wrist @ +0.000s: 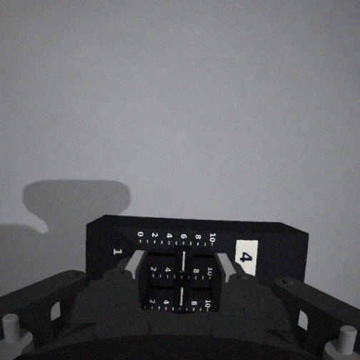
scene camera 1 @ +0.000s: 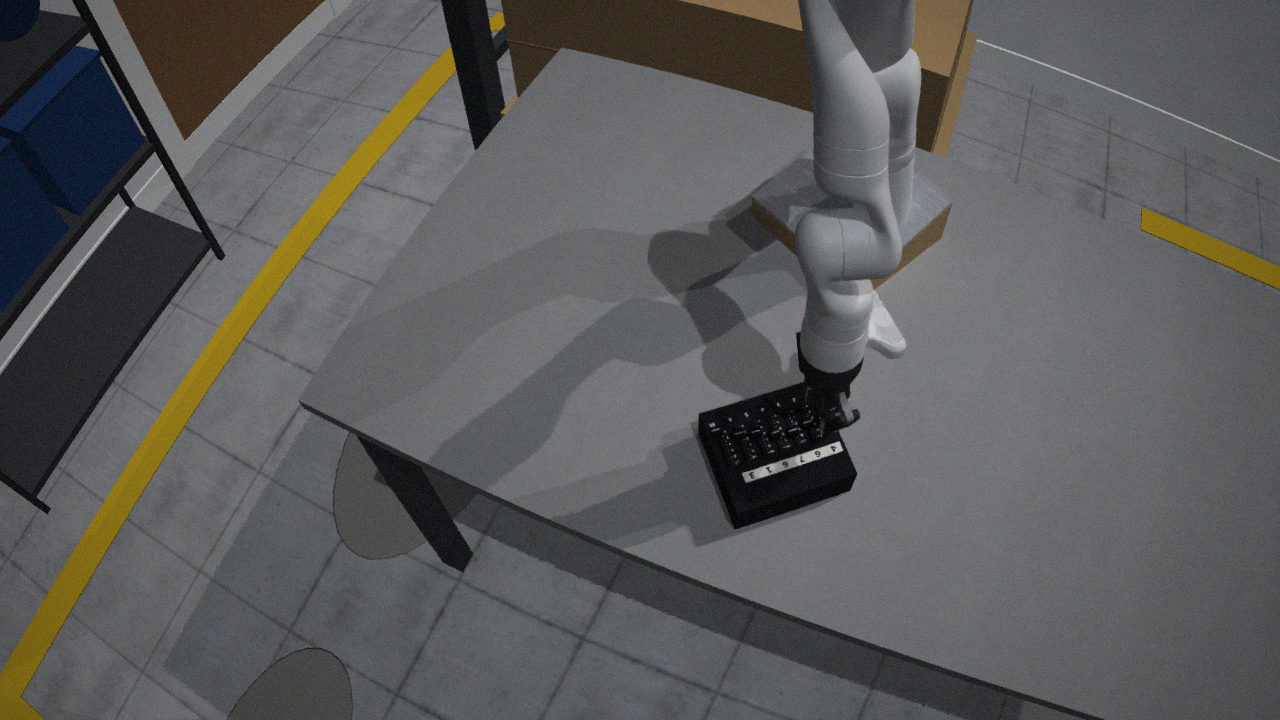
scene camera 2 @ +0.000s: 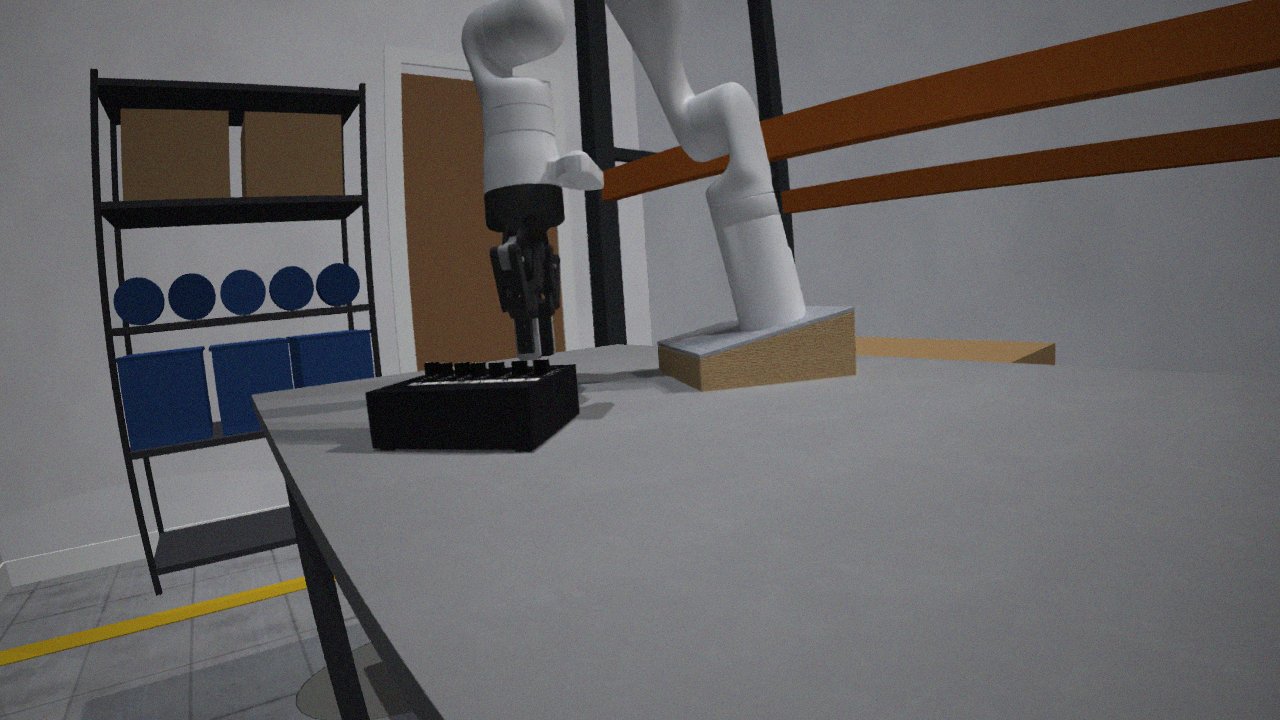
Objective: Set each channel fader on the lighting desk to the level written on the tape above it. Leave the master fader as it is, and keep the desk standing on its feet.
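Places are measured from the arm's base along level axes (x ahead, y left, z up), in millimetres.
Pixels of known places: gripper, fingertip midpoint: (scene camera 1: 820, 415) (scene camera 2: 537, 357); arm's base, origin of the base link: (scene camera 2: 772, 322).
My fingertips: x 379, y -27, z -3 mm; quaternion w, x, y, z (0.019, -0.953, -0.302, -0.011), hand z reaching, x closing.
Note:
Ahead of a thing's pixels: the offset from my fingertips to its top centre. Level surfaces: height alone.
The black lighting desk @[dx +44, dy -43, dz -1 mm] (scene camera 1: 796, 501) (scene camera 2: 452, 420) (wrist: 287, 240) stands flat on the table. Its tape @[dx +64, dy -18, dz -14 mm] (scene camera 1: 792, 462) shows 4 at channel 1, then 6, 7, 6, 1, 3. My gripper (scene camera 1: 836, 424) (scene camera 2: 536, 347) (wrist: 179, 267) is partly open and empty, pointing down close over the channel 1 end. In the wrist view its fingers stand apart on either side of the channel 1 fader (wrist: 183, 261) and channel 2 fader (wrist: 181, 296), along their travel. Both white cap lines appear near 6. The fingers and gripper body hide the other channels there. I cannot tell the master fader's level.
The grey table @[dz -70 mm] (scene camera 1: 1029, 465) (scene camera 2: 805, 537) has its edge beyond the taped side of the desk. The wooden arm base (scene camera 2: 778, 353) (scene camera 1: 921, 234) stands behind. A shelf rack (scene camera 2: 232, 213) with boxes and blue bins stands at the left, off the table.

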